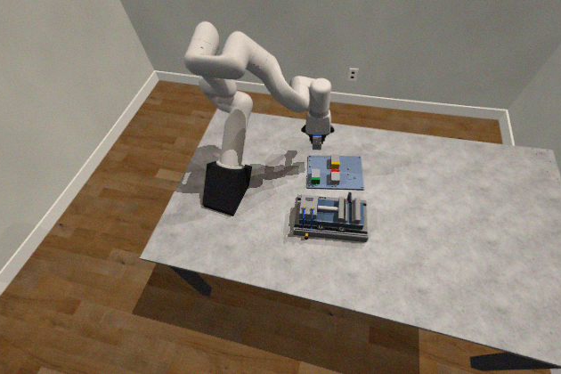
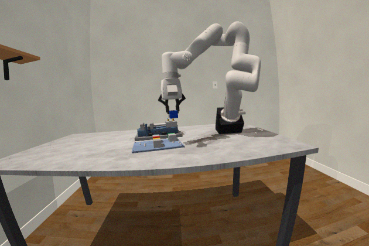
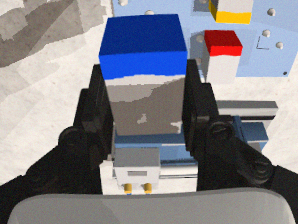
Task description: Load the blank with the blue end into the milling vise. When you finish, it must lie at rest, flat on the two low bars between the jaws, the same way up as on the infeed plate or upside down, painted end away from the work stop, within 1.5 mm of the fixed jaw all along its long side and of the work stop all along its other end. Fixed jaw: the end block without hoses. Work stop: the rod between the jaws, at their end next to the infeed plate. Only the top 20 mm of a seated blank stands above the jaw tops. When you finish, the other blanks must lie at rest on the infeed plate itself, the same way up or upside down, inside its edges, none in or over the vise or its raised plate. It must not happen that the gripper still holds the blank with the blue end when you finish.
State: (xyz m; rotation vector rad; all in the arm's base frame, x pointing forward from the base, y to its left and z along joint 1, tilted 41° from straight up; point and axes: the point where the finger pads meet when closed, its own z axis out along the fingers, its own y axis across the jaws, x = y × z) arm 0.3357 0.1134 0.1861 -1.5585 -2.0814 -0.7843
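The blue-ended blank lies 20 mm below my hand. The rest, counted from my hand: green-ended blank: 30 mm ahead, 90 mm to the right, 160 mm below; yellow-ended blank: 90 mm ahead, 30 mm to the left, 160 mm below; red-ended blank: 110 mm ahead, 60 mm to the right, 160 mm below.
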